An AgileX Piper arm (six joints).
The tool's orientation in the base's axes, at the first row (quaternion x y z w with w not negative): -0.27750 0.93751 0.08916 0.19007
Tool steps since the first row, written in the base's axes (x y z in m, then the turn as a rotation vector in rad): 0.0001 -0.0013 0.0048 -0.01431 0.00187 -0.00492; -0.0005 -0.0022 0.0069 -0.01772 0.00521 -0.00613; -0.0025 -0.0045 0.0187 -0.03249 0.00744 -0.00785; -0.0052 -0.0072 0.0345 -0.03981 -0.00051 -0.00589; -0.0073 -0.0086 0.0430 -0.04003 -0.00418 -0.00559; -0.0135 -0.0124 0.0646 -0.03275 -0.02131 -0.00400; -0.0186 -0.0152 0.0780 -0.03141 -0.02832 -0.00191; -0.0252 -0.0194 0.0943 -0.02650 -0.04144 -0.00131; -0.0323 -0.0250 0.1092 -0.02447 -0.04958 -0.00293; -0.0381 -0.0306 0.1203 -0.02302 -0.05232 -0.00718; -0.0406 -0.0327 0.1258 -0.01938 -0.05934 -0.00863; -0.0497 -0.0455 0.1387 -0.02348 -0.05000 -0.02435
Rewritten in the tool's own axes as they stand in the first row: -0.0014 -0.0008 -0.0047 0.01216 0.00918 0.00060; -0.0013 -0.0011 -0.0070 0.01366 0.01377 0.00157; -0.0035 -0.0012 -0.0190 0.02471 0.02370 -0.00078; -0.0065 -0.0010 -0.0350 0.03344 0.02128 -0.00699; -0.0076 -0.0004 -0.0438 0.03527 0.01837 -0.00833; -0.0097 0.0012 -0.0664 0.03733 0.00021 -0.01221; -0.0099 0.0025 -0.0810 0.03885 -0.00622 -0.01562; -0.0093 0.0037 -0.0990 0.04119 -0.01979 -0.01824; -0.0072 0.0039 -0.1163 0.04424 -0.02778 -0.01836; -0.0045 0.0031 -0.1297 0.04618 -0.03112 -0.01478; -0.0037 0.0031 -0.1361 0.04736 -0.03905 -0.01426; 0.0043 -0.0017 -0.1541 0.05237 -0.02999 0.00136
